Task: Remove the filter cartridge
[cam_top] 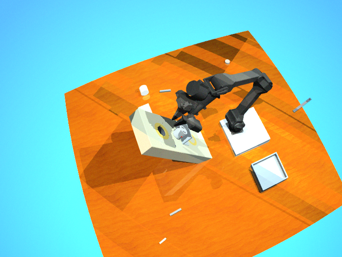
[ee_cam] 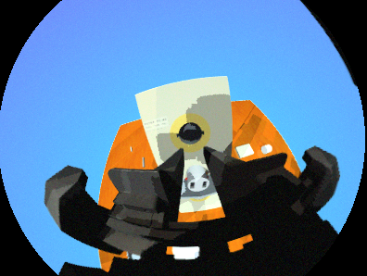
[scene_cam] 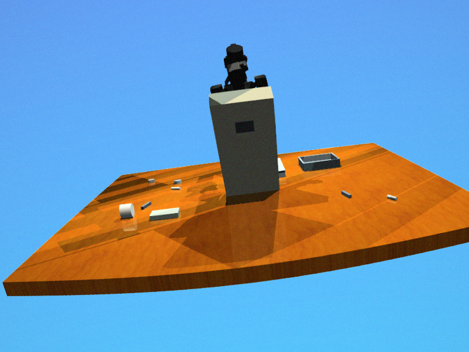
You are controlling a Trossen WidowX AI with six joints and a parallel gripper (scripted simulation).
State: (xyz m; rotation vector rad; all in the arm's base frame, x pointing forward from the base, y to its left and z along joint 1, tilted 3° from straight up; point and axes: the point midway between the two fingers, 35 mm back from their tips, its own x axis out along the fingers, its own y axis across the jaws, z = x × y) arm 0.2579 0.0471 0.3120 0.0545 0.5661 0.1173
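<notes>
Right now my gripper tip is 10 cm above the round filter cartridge and 2 cm past it. From my gripper tip the other things lie so: grey tray: 41 cm behind, 30 cm below, 22 cm to the left; then cream block: 30 cm below, 26 cm to the right, 13 cm ahead; then cream service panel: 12 cm below, 2 cm ahead.
</notes>
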